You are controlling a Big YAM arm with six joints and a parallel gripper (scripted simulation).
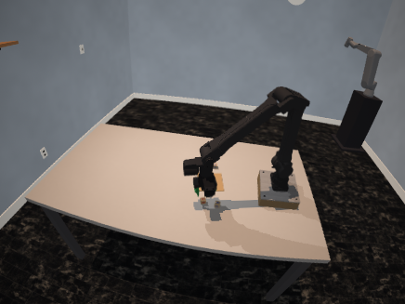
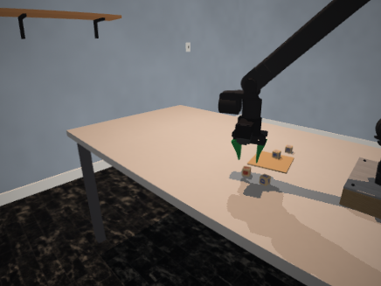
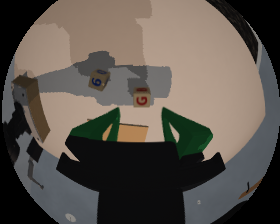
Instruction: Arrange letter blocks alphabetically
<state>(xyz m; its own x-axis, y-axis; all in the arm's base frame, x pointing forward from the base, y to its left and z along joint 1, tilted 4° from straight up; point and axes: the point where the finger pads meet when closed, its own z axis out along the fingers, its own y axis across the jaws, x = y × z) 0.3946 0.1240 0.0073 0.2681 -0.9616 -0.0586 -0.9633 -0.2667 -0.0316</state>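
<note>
Right now my hand is 15 cm to the left of the mat, 6 cm above it and 2 cm past it.
</note>
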